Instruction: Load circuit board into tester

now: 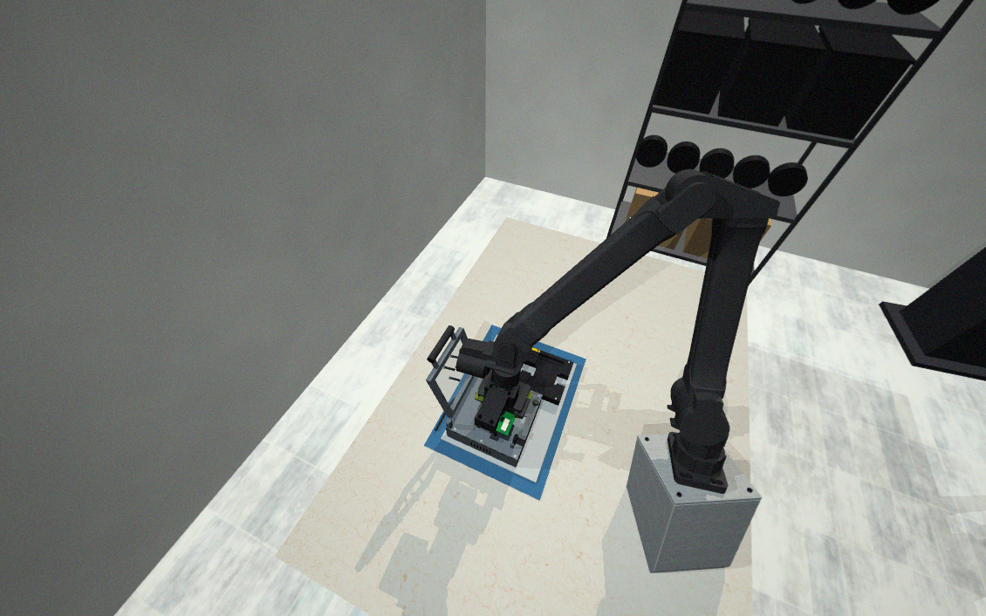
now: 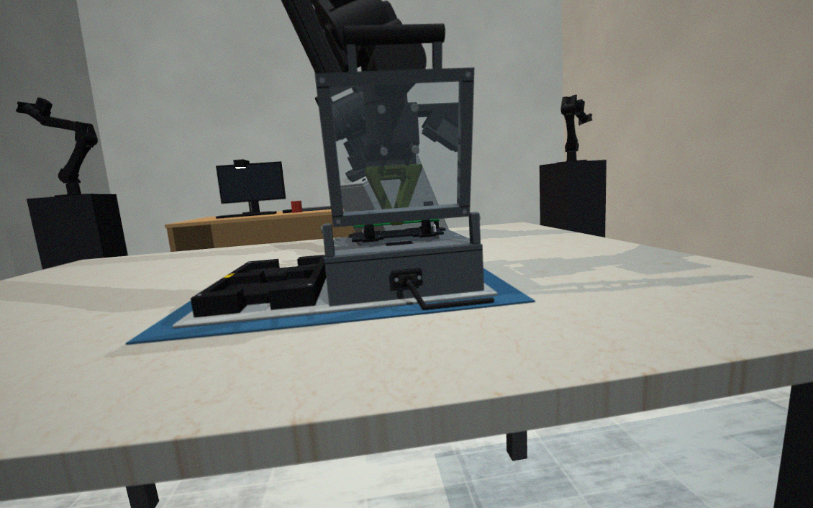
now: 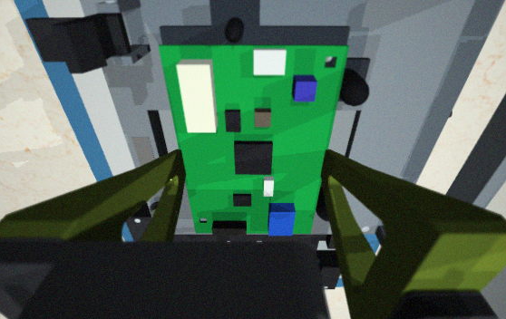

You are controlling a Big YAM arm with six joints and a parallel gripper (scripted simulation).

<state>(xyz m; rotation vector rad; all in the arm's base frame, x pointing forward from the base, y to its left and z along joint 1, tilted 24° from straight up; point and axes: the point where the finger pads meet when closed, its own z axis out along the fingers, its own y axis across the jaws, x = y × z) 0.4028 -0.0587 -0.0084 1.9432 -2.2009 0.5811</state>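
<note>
My gripper is now right at the green circuit board. Also, from my hand: latch hook: 70 mm to the left, 50 mm behind; then dark plate: 20 mm below, 10 mm to the left, 10 mm ahead; then clear lid: 120 mm ahead, 90 mm above, 20 mm to the right.
</note>
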